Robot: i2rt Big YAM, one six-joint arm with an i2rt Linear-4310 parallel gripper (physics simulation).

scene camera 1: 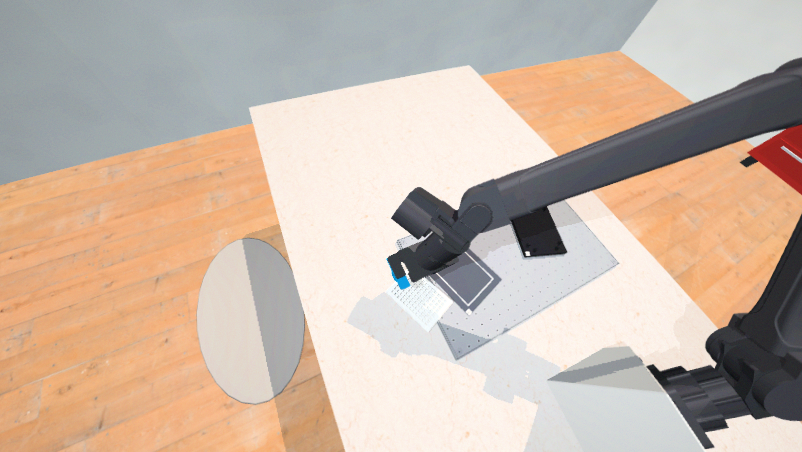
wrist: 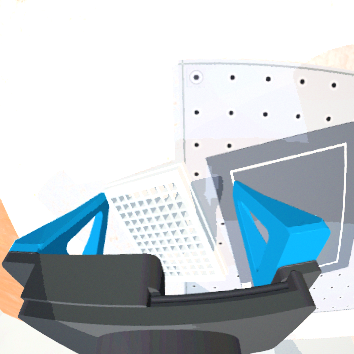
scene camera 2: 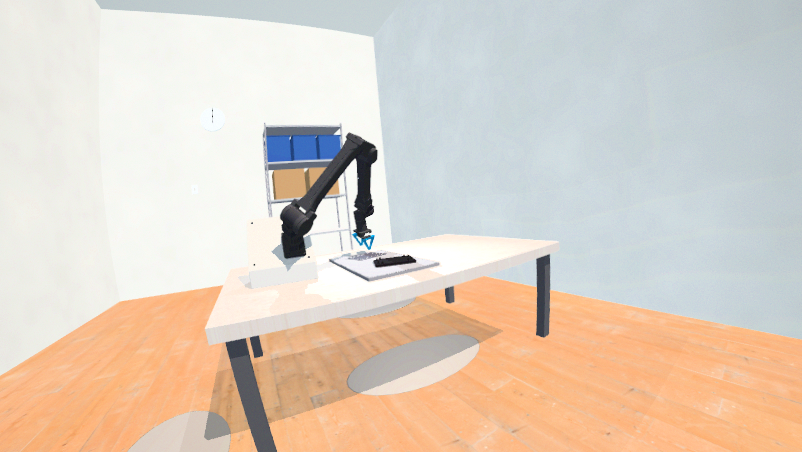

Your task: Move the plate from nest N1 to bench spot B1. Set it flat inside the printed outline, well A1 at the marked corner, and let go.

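Frame: origin at the arm's base, x back, y right, z up, level; centimetres.
Where they show: gripper, fingertip midpoint: (scene camera 1: 412,268) (wrist: 168,193) (scene camera 2: 365,247); arm's base, link origin: (scene camera 1: 669,402) (scene camera 2: 293,245).
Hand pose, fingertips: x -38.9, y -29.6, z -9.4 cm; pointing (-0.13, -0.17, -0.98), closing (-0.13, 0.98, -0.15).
Each offset is from my fingertips to the top centre of the thing. "*": to the spot under its first point. Level surfaces: height alone.
A white well plate @(dx +6.0, dy -0.5, dz -0.5 cm) (scene camera 1: 421,303) (scene camera 2: 367,256) (wrist: 167,225) lies wells up across the left edge of the perforated board, askew beside the dark pad; I cannot tell if it is tilted. The dark pad @(* dx +6.3, dy +12.4, dz -2.5 cm) (scene camera 1: 468,279) (wrist: 320,200) bears a white printed outline (scene camera 1: 480,291) (wrist: 288,158) and a white corner mark @(dx +13.0, dy +8.9, dz -2.5 cm) (scene camera 1: 468,311). The black nest @(dx -0.1, dy +37.1, dz -0.5 cm) (scene camera 1: 539,233) (scene camera 2: 394,261) on the board holds no plate. My gripper (scene camera 1: 399,275) (scene camera 2: 364,245) (wrist: 168,193) is open and empty, above the plate, its blue fingers apart on either side of it in the wrist view. The wrist hides part of the outline.
The grey perforated board @(dx +4.0, dy +27.2, dz -2.6 cm) (scene camera 1: 522,303) (scene camera 2: 370,275) (wrist: 250,95) lies on the pale table @(dz -4.0 cm) (scene camera 1: 365,168) (scene camera 2: 477,247). The arm's white base block (scene camera 1: 623,404) (scene camera 2: 283,275) stands at the near side. A shelf unit (scene camera 2: 303,164) stands behind the table. The table's left edge is near the plate.
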